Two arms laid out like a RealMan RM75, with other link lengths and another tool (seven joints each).
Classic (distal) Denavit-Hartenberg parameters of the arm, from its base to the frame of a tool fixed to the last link. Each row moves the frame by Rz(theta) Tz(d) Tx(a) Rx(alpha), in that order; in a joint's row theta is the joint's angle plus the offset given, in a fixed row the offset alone. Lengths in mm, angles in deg.
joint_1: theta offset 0; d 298.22; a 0; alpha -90
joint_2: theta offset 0; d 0; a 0; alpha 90
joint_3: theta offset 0; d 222.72; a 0; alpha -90
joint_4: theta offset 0; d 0; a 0; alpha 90
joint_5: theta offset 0; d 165.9; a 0; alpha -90
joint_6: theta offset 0; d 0; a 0; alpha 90
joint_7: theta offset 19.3; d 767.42; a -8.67; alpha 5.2
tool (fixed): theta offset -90; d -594.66; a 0; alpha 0
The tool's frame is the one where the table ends.
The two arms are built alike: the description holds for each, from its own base.
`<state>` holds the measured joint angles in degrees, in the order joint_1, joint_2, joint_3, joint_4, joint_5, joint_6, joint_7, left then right.
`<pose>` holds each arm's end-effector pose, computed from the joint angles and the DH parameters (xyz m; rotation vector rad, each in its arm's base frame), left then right.
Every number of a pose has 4 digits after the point. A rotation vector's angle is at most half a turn.
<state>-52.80 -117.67 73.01 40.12 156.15 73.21 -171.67 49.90 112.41 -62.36 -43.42 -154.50 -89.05 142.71</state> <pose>-0.1829 0.3090 -0.0064 -0.8109 -2.3051 0.0125 0.1793 0.3191 0.0371 2.9281 0.4045 0.9185</pose>
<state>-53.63 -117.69 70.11 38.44 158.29 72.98 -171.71 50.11 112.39 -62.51 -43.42 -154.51 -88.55 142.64</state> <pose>-0.1857 0.3121 -0.0044 -0.7732 -2.3079 0.0076 0.1785 0.3211 0.0370 2.9323 0.4175 0.9262</pose>
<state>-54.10 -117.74 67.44 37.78 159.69 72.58 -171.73 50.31 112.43 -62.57 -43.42 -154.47 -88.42 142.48</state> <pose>-0.1855 0.3163 -0.0026 -0.7456 -2.3183 -0.0156 0.1772 0.3217 0.0367 2.9324 0.4289 0.9264</pose>
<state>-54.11 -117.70 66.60 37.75 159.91 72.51 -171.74 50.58 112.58 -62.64 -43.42 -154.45 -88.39 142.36</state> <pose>-0.1853 0.3177 -0.0017 -0.7352 -2.3250 -0.0256 0.1753 0.3219 0.0356 2.9305 0.4410 0.9241</pose>
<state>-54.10 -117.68 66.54 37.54 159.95 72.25 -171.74 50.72 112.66 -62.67 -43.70 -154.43 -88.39 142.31</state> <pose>-0.1860 0.3180 -0.0018 -0.7329 -2.3247 -0.0279 0.1736 0.3226 0.0356 2.9321 0.4519 0.9244</pose>
